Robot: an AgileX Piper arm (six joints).
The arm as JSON. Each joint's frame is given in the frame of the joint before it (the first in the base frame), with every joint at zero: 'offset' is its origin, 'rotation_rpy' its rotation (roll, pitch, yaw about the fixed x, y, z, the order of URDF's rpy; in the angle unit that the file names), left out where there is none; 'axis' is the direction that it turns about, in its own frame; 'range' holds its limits. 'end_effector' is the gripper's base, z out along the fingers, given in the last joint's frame.
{
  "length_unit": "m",
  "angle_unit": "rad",
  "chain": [
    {
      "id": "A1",
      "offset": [
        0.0,
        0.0,
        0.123
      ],
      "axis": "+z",
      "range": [
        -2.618,
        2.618
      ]
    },
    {
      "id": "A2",
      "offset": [
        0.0,
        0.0,
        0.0
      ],
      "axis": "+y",
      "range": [
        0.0,
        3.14
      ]
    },
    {
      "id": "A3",
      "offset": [
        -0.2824,
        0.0,
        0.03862
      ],
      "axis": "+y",
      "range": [
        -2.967,
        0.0
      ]
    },
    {
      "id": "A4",
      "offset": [
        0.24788,
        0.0,
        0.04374
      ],
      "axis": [
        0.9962,
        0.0,
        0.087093
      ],
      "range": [
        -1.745,
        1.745
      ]
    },
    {
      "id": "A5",
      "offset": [
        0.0,
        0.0,
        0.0
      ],
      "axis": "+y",
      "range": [
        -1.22,
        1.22
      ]
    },
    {
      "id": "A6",
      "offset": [
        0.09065,
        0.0,
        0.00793
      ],
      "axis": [
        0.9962,
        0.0,
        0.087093
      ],
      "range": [
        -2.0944,
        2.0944
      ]
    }
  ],
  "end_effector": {
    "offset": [
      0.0,
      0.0,
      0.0
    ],
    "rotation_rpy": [
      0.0,
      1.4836,
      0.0
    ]
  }
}
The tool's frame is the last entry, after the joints.
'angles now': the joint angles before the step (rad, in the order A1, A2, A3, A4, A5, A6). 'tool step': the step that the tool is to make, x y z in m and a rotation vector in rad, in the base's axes. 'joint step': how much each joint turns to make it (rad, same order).
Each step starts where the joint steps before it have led.
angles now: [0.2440 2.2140 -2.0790 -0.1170 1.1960 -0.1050]
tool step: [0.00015 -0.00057 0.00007 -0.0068 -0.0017 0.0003]
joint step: [0.0000 0.0000 0.0000 -0.0070 0.0000 0.0000]
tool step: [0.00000 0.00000 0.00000 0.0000 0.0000 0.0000]
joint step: [0.0000 0.0000 0.0000 0.0000 0.0000 0.0000]
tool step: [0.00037 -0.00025 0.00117 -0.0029 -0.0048 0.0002]
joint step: [0.0000 0.0000 -0.0040 -0.0040 0.0001 0.0000]
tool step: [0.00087 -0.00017 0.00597 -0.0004 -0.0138 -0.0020]
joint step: [0.0000 0.0000 -0.0220 -0.0040 0.0089 0.0011]
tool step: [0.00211 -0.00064 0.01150 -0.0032 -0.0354 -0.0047]
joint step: [0.0000 0.0000 -0.0411 -0.0130 0.0080 0.0039]
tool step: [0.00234 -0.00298 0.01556 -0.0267 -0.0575 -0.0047]
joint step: [0.0000 -0.0040 -0.0459 -0.0410 0.0010 0.0030]
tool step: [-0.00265 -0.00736 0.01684 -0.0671 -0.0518 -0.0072]
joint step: [0.0000 -0.0260 -0.0100 -0.0779 0.0020 0.0000]
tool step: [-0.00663 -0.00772 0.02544 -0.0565 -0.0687 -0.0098]
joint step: [0.0000 -0.0430 -0.0110 -0.0721 0.0010 0.0000]
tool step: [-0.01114 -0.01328 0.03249 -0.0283 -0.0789 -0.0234]
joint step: [-0.0140 -0.0600 -0.0110 -0.0470 0.0010 0.0000]
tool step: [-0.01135 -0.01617 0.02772 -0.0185 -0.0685 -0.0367]
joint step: [-0.0230 -0.0530 -0.0091 -0.0371 0.0011 0.0050]
